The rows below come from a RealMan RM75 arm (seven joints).
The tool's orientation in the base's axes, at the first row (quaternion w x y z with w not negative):
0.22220 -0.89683 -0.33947 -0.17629
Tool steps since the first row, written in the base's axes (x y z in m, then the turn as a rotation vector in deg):
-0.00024 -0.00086 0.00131 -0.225 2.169 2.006
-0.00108 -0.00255 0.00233 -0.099 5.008 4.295
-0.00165 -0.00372 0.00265 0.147 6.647 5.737
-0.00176 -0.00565 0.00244 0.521 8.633 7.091
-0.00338 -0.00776 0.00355 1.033 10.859 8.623
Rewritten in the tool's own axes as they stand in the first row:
-0.00001 0.00005 -0.00158 1.929 -2.169 -0.596
-0.00103 0.00032 -0.00346 4.593 -4.625 -1.025
-0.00190 0.00062 -0.00442 6.310 -5.957 -1.345
-0.00310 0.00190 -0.00527 8.261 -7.410 -1.390
-0.00485 0.00189 -0.00756 10.520 -8.979 -1.437

